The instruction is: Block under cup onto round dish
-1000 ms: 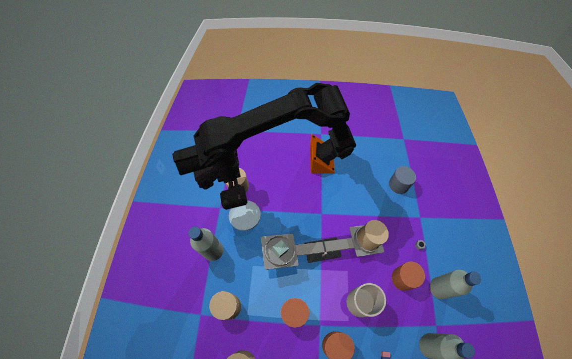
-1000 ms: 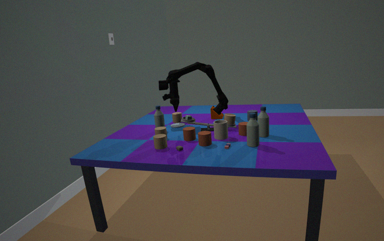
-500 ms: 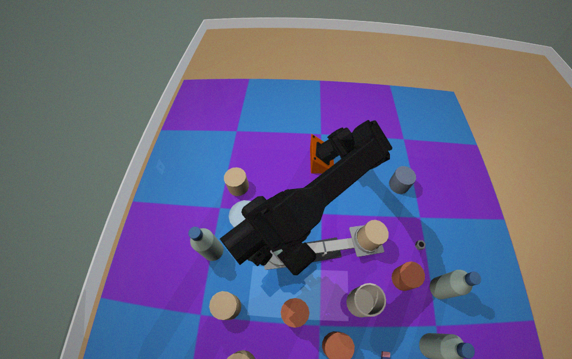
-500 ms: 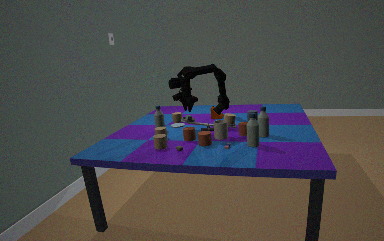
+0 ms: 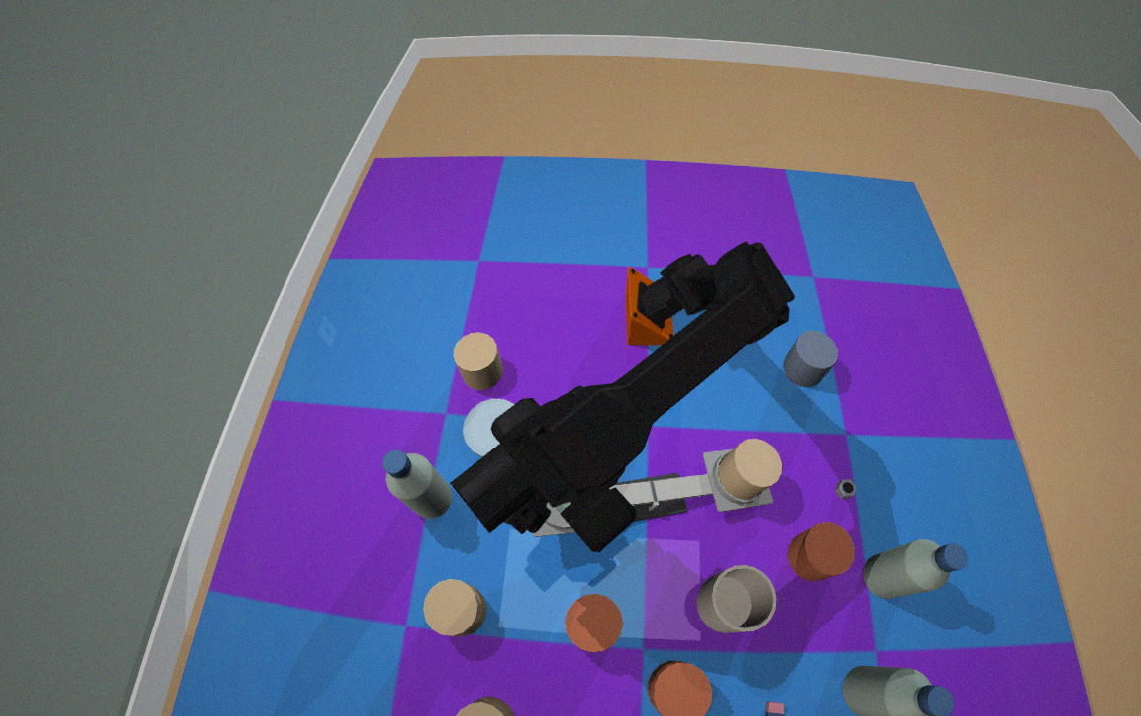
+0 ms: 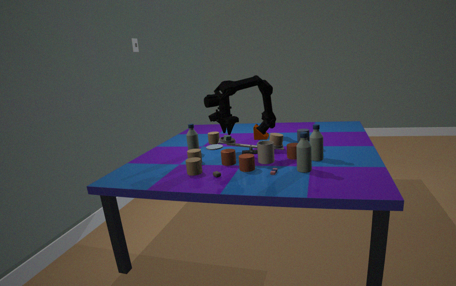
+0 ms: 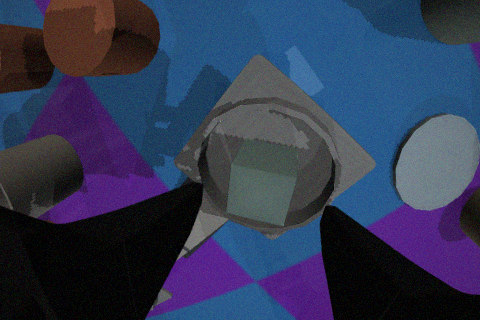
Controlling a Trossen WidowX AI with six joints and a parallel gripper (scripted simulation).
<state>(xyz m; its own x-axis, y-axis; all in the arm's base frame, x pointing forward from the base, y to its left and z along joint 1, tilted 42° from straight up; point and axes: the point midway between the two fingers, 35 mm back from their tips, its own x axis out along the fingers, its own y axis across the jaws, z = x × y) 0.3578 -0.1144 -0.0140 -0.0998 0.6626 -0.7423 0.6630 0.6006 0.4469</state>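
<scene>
Right now my gripper tip is 20 mm above the pale green block. From my gripper tip the other things lie so: nut (420 mm to the left, 100 mm below, 70 mm behind); round dish (130 mm to the right, 120 mm behind, 110 mm below); grey cylinder (380 mm to the left, 270 mm behind, 70 mm below).
</scene>
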